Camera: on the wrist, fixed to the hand. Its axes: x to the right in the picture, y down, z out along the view.
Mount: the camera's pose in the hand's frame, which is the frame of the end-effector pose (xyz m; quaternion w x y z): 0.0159 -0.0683 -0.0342 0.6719 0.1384 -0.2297 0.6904
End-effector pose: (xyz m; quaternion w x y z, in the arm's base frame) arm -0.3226 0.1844 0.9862 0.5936 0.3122 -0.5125 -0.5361
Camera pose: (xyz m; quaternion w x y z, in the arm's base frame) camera -0.3135 0.1474 0.9181 0.6081 -0.1851 -0.7705 0.0488
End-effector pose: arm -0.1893 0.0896 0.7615 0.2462 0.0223 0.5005 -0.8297
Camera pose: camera -0.2398 0.1380 0.7959 0.8501 0.2040 0.1495 -0.4619
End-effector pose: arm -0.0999 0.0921 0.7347 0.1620 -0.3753 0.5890 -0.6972
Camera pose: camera -0.1201 0.1227 0.8035 0.7774 0.0168 0.5211 -0.3519
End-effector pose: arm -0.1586 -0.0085 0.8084 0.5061 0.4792 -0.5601 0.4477
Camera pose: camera -0.0867 0.0144 0.8283 0.1640 -0.1082 0.7615 -0.6177
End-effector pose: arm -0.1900 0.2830 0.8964 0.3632 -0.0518 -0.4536 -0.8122
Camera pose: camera -0.2367 0.2701 0.8353 0.7077 -0.4843 -0.4648 -0.2203
